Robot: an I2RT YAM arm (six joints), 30 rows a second.
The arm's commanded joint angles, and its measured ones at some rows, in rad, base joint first. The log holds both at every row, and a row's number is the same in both.
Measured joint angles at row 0:
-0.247, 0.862, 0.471, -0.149, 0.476, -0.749
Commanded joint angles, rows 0 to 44:
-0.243, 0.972, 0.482, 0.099, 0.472, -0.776
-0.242, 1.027, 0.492, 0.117, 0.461, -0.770
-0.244, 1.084, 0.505, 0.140, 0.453, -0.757
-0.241, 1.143, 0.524, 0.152, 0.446, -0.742
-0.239, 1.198, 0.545, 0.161, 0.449, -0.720
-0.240, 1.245, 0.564, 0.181, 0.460, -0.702
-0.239, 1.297, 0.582, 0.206, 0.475, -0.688
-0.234, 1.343, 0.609, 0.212, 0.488, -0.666
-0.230, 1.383, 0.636, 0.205, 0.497, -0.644
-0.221, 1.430, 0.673, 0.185, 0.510, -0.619
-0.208, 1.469, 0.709, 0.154, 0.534, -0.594
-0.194, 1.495, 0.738, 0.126, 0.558, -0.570
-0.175, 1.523, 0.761, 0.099, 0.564, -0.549
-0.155, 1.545, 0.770, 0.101, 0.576, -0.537
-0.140, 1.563, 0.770, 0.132, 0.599, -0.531
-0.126, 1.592, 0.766, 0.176, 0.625, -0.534
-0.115, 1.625, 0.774, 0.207, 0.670, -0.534
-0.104, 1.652, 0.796, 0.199, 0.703, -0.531
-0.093, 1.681, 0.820, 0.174, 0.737, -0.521
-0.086, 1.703, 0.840, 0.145, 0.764, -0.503
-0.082, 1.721, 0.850, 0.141, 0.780, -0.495
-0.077, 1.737, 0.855, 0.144, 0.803, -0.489
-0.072, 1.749, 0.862, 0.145, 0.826, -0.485
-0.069, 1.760, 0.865, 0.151, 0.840, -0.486
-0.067, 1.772, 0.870, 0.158, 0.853, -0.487
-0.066, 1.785, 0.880, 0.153, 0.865, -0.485
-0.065, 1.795, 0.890, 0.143, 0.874, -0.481
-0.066, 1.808, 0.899, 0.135, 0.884, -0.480
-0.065, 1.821, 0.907, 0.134, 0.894, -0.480
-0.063, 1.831, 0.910, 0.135, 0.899, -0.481
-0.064, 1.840, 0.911, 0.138, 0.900, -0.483
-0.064, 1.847, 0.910, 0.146, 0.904, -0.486
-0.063, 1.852, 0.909, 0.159, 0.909, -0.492
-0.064, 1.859, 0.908, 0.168, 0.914, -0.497
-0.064, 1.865, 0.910, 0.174, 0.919, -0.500
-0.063, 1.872, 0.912, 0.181, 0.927, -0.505
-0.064, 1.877, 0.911, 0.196, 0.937, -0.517
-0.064, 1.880, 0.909, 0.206, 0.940, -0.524
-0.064, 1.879, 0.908, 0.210, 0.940, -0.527
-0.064, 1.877, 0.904, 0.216, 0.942, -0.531
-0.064, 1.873, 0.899, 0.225, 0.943, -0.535
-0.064, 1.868, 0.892, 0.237, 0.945, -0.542
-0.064, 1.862, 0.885, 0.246, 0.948, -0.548
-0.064, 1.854, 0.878, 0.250, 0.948, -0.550
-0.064, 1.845, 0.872, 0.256, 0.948, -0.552
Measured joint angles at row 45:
-0.068, 1.861, 0.891, 0.218, 0.921, -0.539
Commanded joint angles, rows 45 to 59:
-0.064, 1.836, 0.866, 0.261, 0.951, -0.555
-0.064, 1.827, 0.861, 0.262, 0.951, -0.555
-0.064, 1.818, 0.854, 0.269, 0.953, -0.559
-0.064, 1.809, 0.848, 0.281, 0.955, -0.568
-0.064, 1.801, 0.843, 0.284, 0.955, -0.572
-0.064, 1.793, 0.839, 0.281, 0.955, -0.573
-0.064, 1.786, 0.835, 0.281, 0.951, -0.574
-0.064, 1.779, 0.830, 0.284, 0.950, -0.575
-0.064, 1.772, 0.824, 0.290, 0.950, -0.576
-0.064, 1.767, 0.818, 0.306, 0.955, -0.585
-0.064, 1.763, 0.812, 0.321, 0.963, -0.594
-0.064, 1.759, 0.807, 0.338, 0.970, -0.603
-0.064, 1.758, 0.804, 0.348, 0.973, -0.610
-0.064, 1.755, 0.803, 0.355, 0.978, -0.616
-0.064, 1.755, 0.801, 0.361, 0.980, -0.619
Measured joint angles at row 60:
-0.068, 1.785, 0.813, 0.304, 0.947, -0.597
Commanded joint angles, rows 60 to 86:
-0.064, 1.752, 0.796, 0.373, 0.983, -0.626
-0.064, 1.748, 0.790, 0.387, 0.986, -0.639
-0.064, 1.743, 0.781, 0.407, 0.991, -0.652
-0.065, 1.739, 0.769, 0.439, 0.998, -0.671
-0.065, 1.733, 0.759, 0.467, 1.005, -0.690
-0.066, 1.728, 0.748, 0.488, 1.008, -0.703
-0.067, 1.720, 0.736, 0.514, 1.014, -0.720
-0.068, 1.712, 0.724, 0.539, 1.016, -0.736
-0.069, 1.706, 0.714, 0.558, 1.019, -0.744
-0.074, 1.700, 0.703, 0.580, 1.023, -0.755
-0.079, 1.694, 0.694, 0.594, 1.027, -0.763
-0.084, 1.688, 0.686, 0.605, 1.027, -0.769
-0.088, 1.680, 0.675, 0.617, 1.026, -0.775
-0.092, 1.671, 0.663, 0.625, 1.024, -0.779
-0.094, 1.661, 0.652, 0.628, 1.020, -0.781
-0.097, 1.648, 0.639, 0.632, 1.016, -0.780
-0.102, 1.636, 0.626, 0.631, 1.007, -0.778
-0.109, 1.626, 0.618, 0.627, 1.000, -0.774
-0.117, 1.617, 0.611, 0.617, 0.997, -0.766
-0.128, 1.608, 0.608, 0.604, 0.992, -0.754
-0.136, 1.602, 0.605, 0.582, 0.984, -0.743
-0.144, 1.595, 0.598, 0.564, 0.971, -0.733
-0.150, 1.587, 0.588, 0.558, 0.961, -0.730
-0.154, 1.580, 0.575, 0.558, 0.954, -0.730
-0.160, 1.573, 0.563, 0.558, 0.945, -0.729
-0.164, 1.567, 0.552, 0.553, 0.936, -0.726
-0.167, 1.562, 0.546, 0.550, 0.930, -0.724
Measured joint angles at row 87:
-0.158, 1.591, 0.570, 0.563, 0.958, -0.745
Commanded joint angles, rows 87 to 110:
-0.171, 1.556, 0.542, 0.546, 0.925, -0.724
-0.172, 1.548, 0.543, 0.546, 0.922, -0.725
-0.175, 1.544, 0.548, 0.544, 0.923, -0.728
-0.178, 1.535, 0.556, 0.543, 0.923, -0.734
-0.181, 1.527, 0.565, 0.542, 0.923, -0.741
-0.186, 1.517, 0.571, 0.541, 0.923, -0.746
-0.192, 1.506, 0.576, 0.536, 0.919, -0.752
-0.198, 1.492, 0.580, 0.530, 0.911, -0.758
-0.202, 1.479, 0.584, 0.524, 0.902, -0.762
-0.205, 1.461, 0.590, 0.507, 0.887, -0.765
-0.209, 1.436, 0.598, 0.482, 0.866, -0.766
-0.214, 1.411, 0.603, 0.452, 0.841, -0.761
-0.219, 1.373, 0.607, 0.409, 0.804, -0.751
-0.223, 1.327, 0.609, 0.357, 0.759, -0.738
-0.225, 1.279, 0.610, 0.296, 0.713, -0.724
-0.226, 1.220, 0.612, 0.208, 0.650, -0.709
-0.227, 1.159, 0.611, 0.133, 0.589, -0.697
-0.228, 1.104, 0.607, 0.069, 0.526, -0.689
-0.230, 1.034, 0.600, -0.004, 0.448, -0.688
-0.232, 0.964, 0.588, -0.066, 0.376, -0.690
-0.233, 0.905, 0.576, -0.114, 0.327, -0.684
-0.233, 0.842, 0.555, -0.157, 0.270, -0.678
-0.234, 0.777, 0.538, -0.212, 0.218, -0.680
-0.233, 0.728, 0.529, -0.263, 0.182, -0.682
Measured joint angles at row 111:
-0.229, 0.834, 0.569, -0.014, 0.404, -0.706
